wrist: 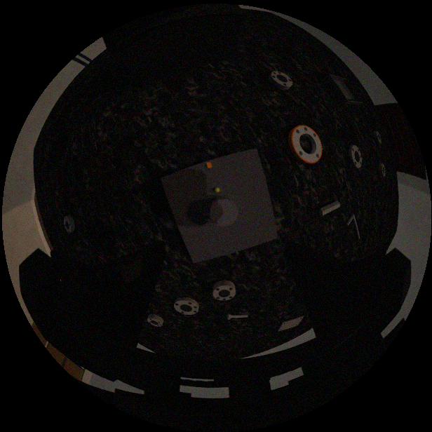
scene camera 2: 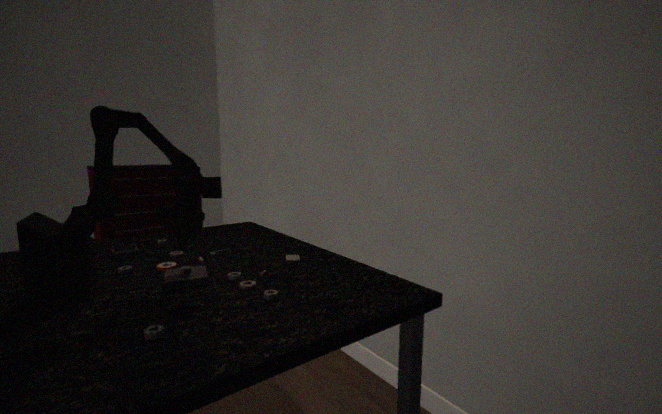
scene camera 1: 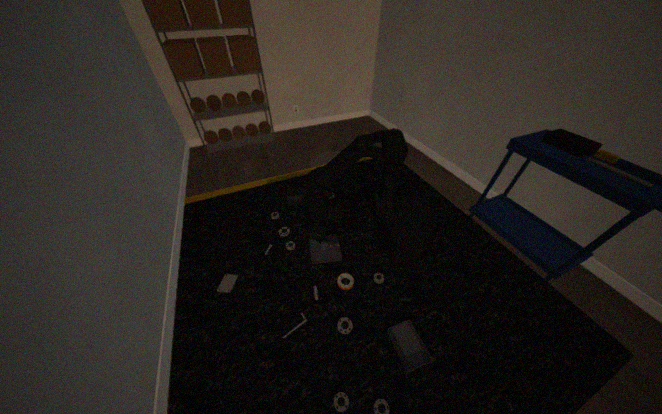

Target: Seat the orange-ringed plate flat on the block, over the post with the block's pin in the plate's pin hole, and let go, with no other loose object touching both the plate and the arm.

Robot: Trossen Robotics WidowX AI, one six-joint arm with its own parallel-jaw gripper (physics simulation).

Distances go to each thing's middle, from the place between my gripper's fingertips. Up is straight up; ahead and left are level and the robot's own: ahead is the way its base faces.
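My gripper's 10 mm to the right of the grey square block (wrist: 239, 176), 10 mm past it and 100 mm above it. Measuring from my hand, there's an orange-ringed plate (wrist: 293, 136) that's 170 mm to the left and 100 mm below. And the grey tray (scene camera 1: 408, 344), that one's 50 mm behind my hand, 450 mm to the left of it and 100 mm below it.
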